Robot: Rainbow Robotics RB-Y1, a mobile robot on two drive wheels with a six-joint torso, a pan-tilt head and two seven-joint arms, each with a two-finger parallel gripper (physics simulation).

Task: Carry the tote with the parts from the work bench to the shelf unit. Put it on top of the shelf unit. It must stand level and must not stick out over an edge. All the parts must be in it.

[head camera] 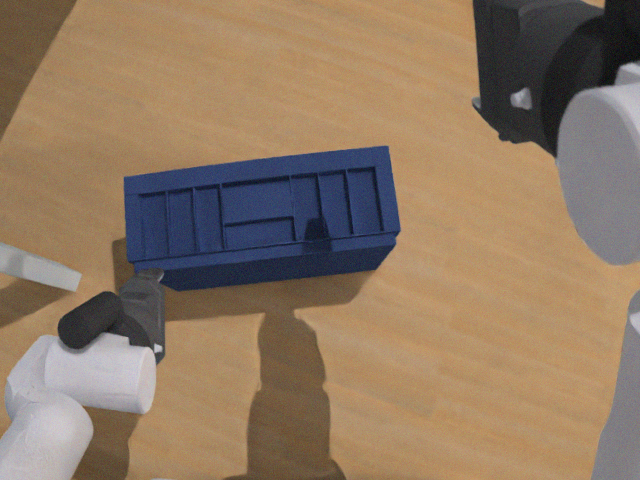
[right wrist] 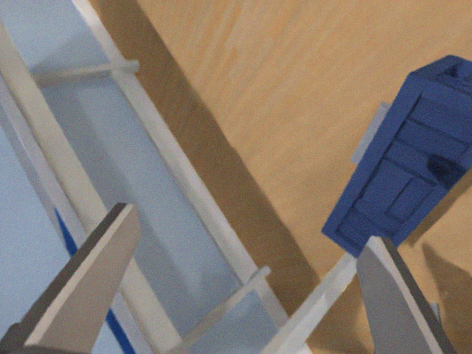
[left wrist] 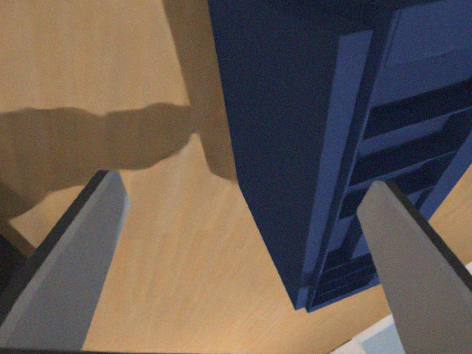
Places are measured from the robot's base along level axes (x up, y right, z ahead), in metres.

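Pixels of known places: left gripper, fingertip midpoint: (head camera: 157,309) (left wrist: 246,191); right gripper, fingertip midpoint: (head camera: 478,35) (right wrist: 249,234).
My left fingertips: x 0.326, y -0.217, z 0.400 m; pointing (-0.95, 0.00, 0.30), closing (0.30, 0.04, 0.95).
Behind a point stands the place of what it marks.
No tote with parts can be made out in these views, and the work bench cannot be identified. A long blue unit (head camera: 258,211) @[x 0.300, y -0.083, z 0.547 m] (left wrist: 280,125) @[x 0.233, y -0.183, z 0.464 m] (right wrist: 400,165) @[x 0.290, y -0.034, z 0.569 m] with a compartmented top stands on the wooden floor; whether it is the shelf unit is unclear. No loose parts can be made out on it. My left gripper (head camera: 154,274) (left wrist: 246,191) @[x 0.326, y -0.217, z 0.400 m] is open and empty, near the unit's lower left corner in the head view; one finger overlaps its top in the left wrist view. My right gripper (head camera: 488,121) (right wrist: 249,234) @[x 0.732, y 0.123, z 0.595 m] is open and empty, apart from the blue unit, at the head view's upper right.
A white frame with light-blue panels (right wrist: 170,170) @[x 0.144, y -0.940, z 1.445 m] runs along the left of the right wrist view. A pale bar (head camera: 41,268) @[x 0.185, y -0.479, z 0.466 m] (right wrist: 320,300) @[x 0.321, y -0.475, z 0.475 m] lies left of the blue unit in the head view. A light-blue panel with a white edge (left wrist: 382,342) @[x 0.195, y 3.208, z 2.365 m] shows at the left wrist view's bottom.
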